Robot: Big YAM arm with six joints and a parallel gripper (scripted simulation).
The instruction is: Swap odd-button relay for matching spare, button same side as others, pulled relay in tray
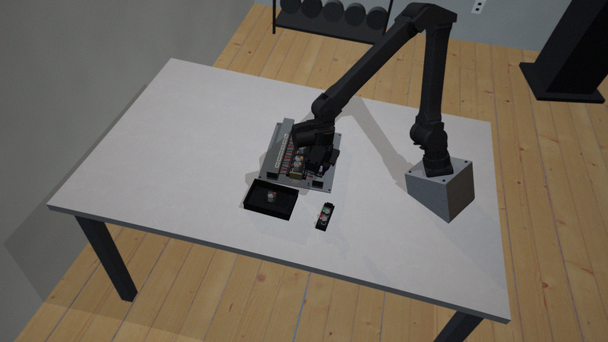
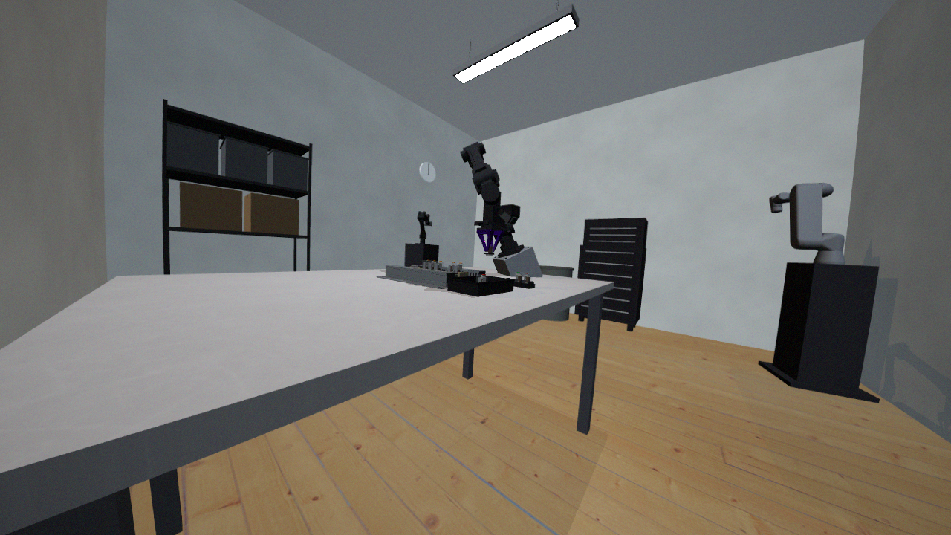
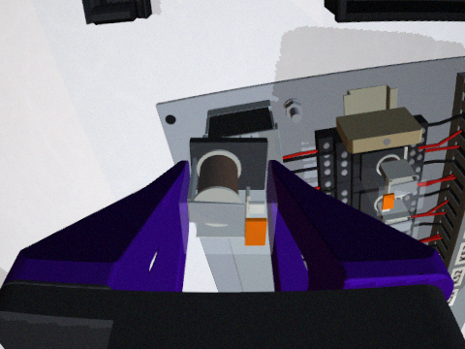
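My gripper is now 18 cm to the left of the grey panel, 12 cm above it and 6 cm short of it.
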